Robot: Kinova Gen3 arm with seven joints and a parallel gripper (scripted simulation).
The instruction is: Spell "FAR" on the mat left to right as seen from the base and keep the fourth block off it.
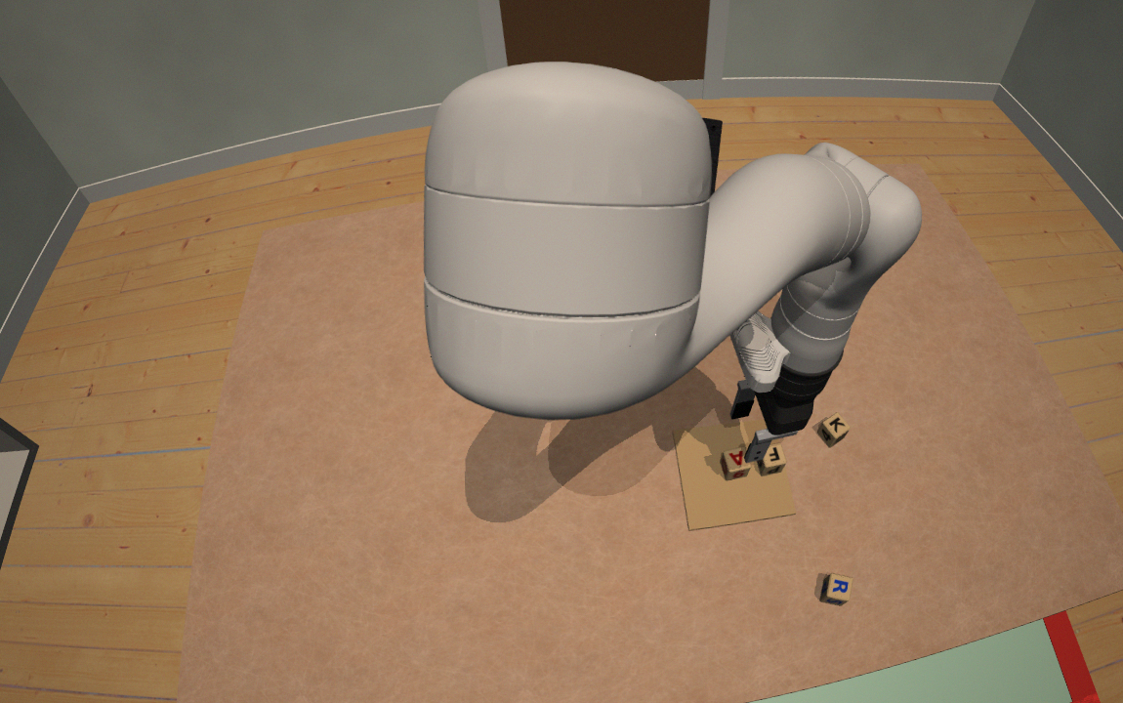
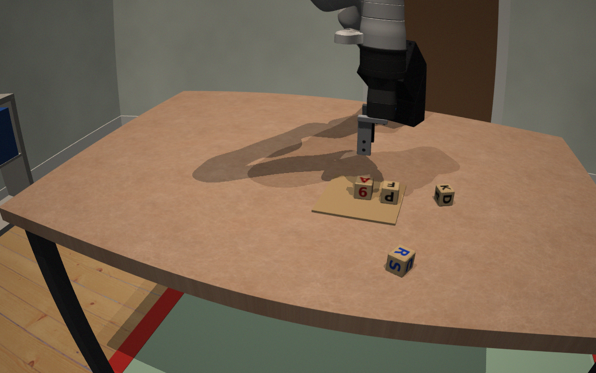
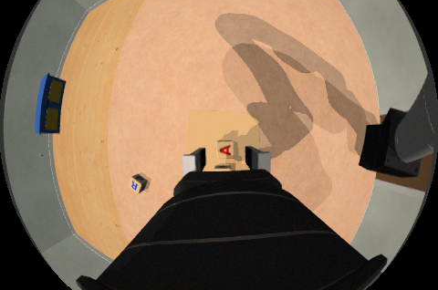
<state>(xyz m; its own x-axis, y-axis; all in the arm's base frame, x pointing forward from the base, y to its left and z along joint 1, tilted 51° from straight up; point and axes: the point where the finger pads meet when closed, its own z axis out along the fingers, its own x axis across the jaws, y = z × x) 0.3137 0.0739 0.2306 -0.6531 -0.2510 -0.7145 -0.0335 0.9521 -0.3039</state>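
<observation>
Now: hand 110 mm above the tan mat. From my hand the other things lie so: F block: 90 mm below, 50 mm to the left; R block: 190 mm ahead, 100 mm below, 90 mm to the left; K block: 150 mm to the left, 100 mm below, 20 mm behind.
</observation>
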